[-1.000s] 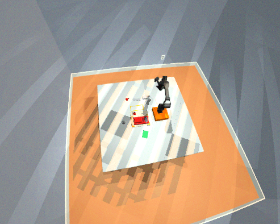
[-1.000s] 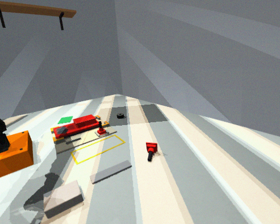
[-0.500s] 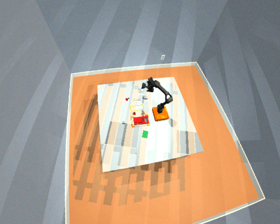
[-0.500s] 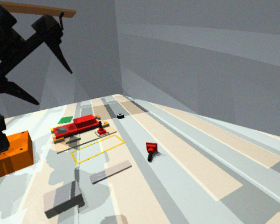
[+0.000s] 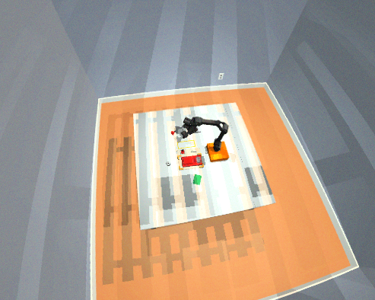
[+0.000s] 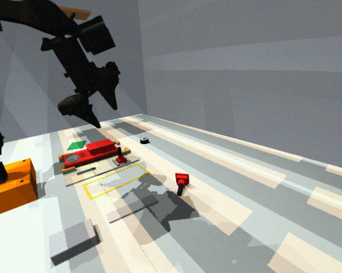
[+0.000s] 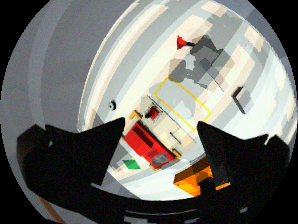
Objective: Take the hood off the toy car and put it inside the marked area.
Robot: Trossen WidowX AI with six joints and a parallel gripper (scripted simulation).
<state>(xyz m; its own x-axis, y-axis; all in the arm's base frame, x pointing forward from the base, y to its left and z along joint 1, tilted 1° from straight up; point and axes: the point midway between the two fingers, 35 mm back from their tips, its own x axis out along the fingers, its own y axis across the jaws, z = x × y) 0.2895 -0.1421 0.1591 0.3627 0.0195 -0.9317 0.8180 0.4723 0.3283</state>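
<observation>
Now: gripper tip 3 cm short of the hood, 19 cm to the right of it and 15 cm above it. From my gripper tip the other things lie so: green patch 1 cm behind, 40 cm to the left, 19 cm below; then dark ring 22 cm ahead, 16 cm to the left, 18 cm below.
</observation>
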